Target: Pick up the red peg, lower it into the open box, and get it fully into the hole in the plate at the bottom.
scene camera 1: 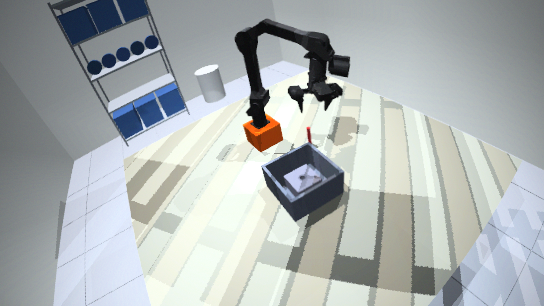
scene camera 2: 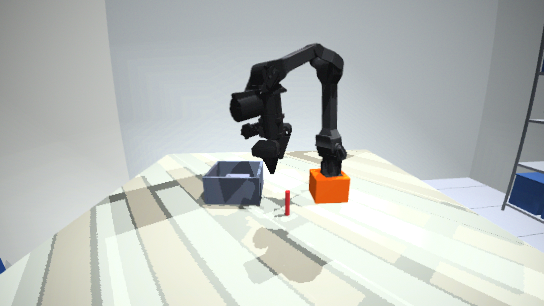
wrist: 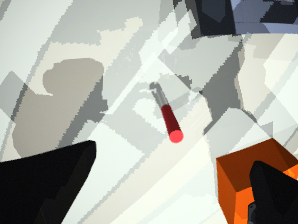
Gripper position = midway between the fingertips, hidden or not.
Observation:
In view: my gripper [scene camera 2: 276, 166] and a plate [scene camera 1: 298, 181].
My gripper also shows in scene camera 1 [scene camera 1: 313, 111] and in the wrist view [wrist: 176, 161].

